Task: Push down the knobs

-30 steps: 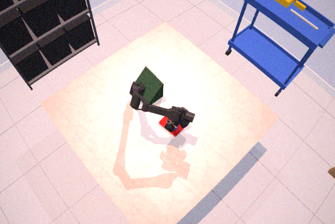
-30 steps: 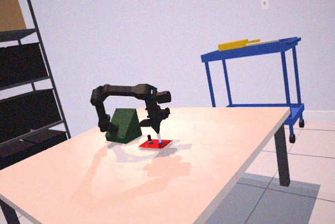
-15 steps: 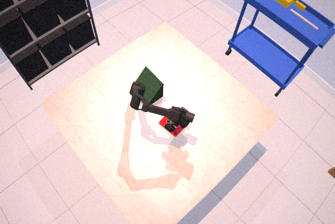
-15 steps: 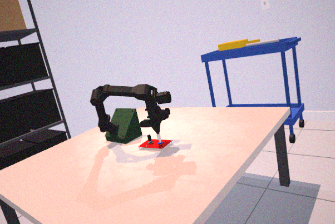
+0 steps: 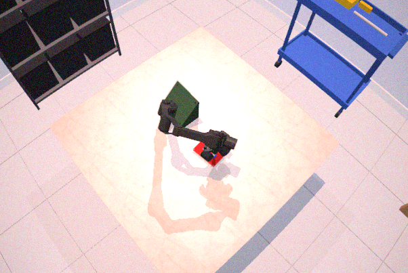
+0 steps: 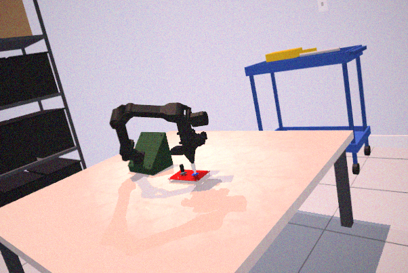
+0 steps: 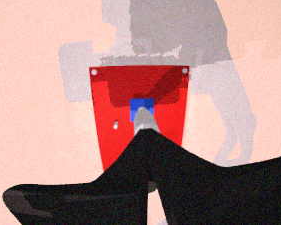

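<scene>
My gripper tip is now 10 mm above the white knob. Round my gripper tip: black knob (60 mm behind, 30 mm below, 10 mm to the right).
</scene>
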